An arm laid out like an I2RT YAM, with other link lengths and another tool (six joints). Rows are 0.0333 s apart.
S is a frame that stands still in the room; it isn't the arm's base.
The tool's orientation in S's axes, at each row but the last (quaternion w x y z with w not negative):
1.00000, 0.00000, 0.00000, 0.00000
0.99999, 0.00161, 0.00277, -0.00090
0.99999, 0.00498, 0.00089, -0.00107
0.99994, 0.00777, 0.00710, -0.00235
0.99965, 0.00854, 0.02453, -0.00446
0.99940, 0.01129, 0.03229, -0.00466
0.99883, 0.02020, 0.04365, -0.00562
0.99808, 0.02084, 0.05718, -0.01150
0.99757, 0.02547, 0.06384, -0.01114
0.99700, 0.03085, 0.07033, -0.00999
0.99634, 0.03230, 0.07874, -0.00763
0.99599, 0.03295, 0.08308, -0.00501
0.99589, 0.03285, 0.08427, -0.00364
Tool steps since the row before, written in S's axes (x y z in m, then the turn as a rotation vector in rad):
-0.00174, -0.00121, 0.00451, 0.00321, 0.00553, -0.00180
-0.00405, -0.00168, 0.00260, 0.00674, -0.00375, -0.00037
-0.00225, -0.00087, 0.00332, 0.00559, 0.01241, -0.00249
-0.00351, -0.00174, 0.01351, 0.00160, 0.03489, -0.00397
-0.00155, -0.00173, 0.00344, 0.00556, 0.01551, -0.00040
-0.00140, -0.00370, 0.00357, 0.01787, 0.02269, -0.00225
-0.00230, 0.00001, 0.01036, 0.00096, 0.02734, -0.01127
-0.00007, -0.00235, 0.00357, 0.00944, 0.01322, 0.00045
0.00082, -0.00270, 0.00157, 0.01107, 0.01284, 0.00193
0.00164, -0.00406, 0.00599, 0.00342, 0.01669, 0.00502
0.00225, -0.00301, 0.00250, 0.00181, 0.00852, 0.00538
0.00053, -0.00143, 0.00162, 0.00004, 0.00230, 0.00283
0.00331, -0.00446, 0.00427, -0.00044, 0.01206, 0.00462
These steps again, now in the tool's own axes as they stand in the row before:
-0.00174, -0.00121, 0.00451, 0.00321, 0.00553, -0.00180
-0.00406, -0.00168, 0.00258, 0.00675, -0.00374, -0.00032
-0.00225, -0.00084, 0.00332, 0.00557, 0.01240, -0.00260
-0.00369, -0.00155, 0.01348, 0.00150, 0.03483, -0.00449
-0.00170, -0.00169, 0.00339, 0.00544, 0.01555, -0.00040
-0.00160, -0.00363, 0.00356, 0.01778, 0.02281, -0.00161
-0.00320, 0.00039, 0.01011, 0.00168, 0.02688, -0.01225
-0.00043, -0.00221, 0.00364, 0.00905, 0.01346, 0.00095
0.00066, -0.00260, 0.00180, 0.01049, 0.01320, 0.00264
0.00084, -0.00365, 0.00640, 0.00242, 0.01704, 0.00439
0.00186, -0.00280, 0.00301, 0.00085, 0.00888, 0.00503
0.00026, -0.00131, 0.00178, -0.00044, 0.00248, 0.00264
0.00255, -0.00413, 0.00505, -0.00123, 0.01233, 0.00367

